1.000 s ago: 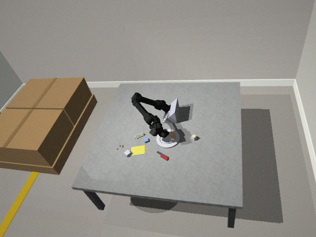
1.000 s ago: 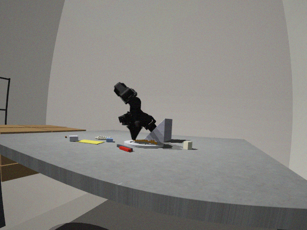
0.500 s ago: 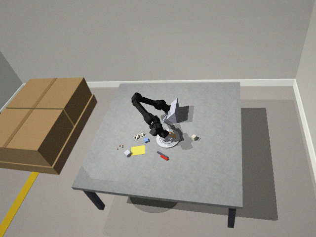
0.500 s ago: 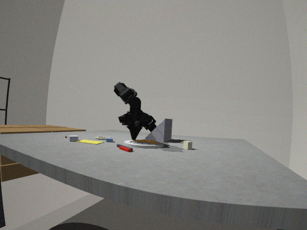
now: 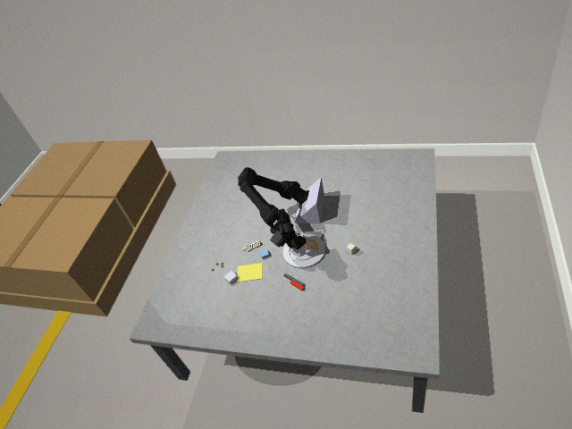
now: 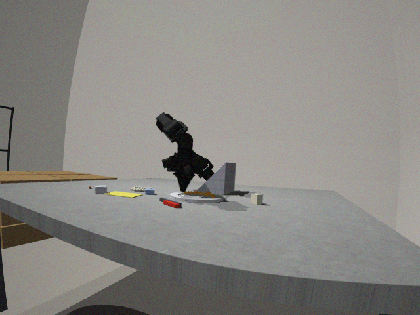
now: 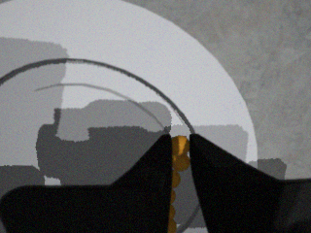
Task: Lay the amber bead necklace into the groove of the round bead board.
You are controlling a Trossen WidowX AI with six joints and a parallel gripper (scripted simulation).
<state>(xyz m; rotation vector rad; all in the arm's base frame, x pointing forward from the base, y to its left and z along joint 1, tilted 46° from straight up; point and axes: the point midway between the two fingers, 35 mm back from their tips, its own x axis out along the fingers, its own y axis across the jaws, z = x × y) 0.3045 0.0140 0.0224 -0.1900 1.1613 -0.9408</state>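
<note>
Right now the round bead board is 60 mm to the left of my gripper tip and 10 mm below it. The rest, counted from my gripper tip: blue cube 50 mm ahead, 120 mm to the right, 10 mm below; then yellow sheet 150 mm ahead, 170 mm to the right, 20 mm below; then red-handled tool 190 mm ahead, 60 mm to the left, 10 mm below.
</note>
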